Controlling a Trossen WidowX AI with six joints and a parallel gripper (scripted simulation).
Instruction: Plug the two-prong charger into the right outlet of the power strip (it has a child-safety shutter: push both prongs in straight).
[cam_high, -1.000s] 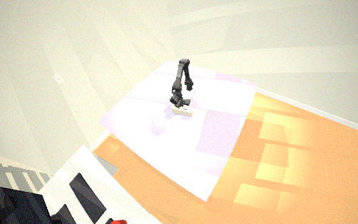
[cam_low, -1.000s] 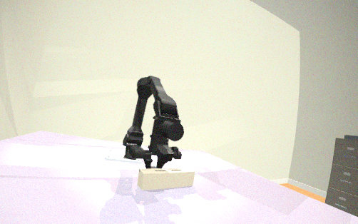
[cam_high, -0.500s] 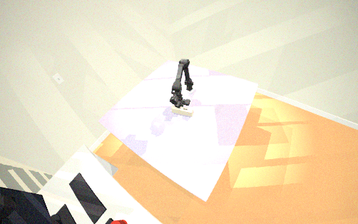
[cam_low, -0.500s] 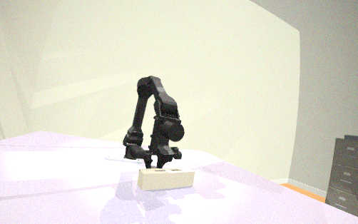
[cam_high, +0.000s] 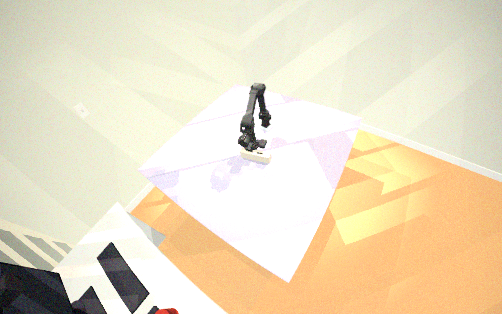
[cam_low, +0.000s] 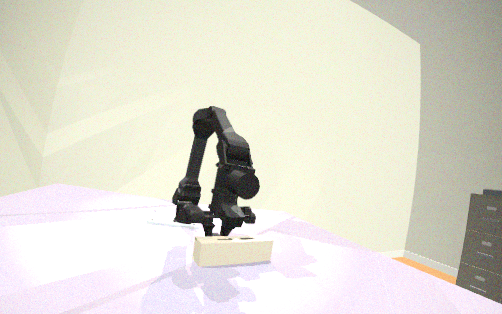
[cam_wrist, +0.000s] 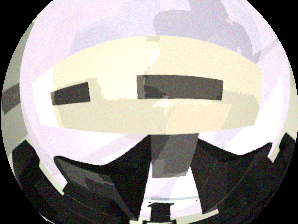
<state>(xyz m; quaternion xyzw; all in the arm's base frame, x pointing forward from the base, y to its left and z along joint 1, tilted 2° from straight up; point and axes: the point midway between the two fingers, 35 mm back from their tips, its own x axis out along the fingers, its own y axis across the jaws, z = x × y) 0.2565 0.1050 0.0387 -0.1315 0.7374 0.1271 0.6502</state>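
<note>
My gripper tip is 2 cm short of the two-prong charger, 1 cm to the right of it and 1 cm below it.
</note>
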